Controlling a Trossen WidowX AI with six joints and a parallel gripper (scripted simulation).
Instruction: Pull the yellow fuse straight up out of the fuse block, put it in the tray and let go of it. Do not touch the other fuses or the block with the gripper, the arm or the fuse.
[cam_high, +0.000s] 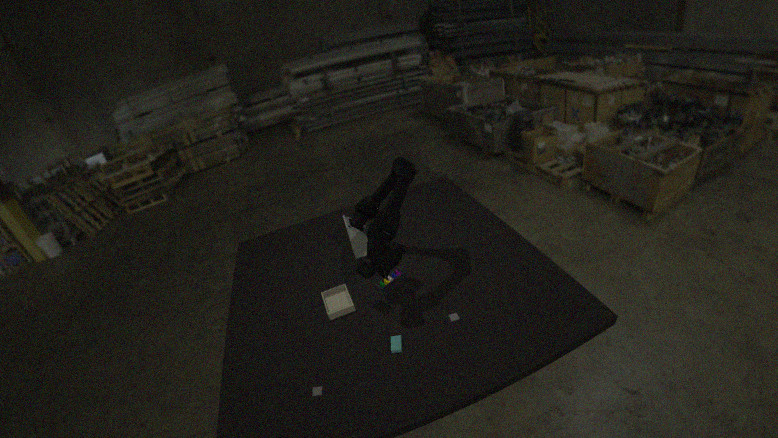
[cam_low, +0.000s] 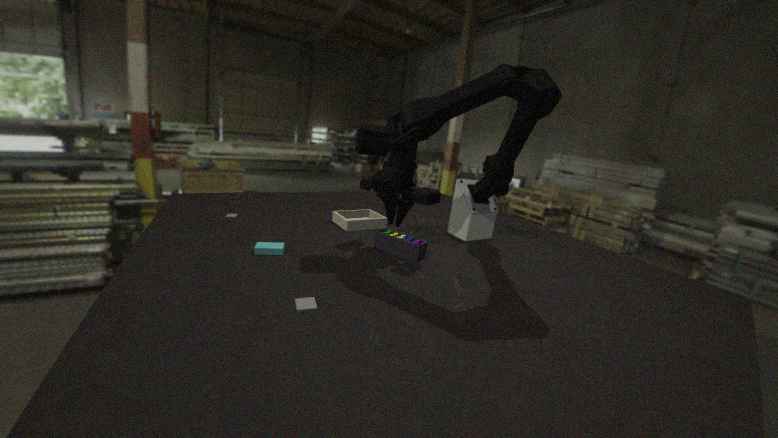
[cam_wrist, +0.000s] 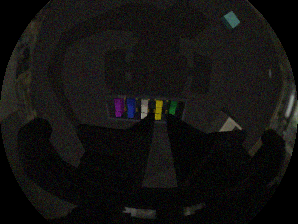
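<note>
Right now my gripper tip is 40 mm above the yellow fuse. Also, from my gripper tip: teal block (270 mm ahead, 40 mm to the right, 50 mm below); then shallow white tray (10 mm ahead, 200 mm to the right, 60 mm below).
</note>
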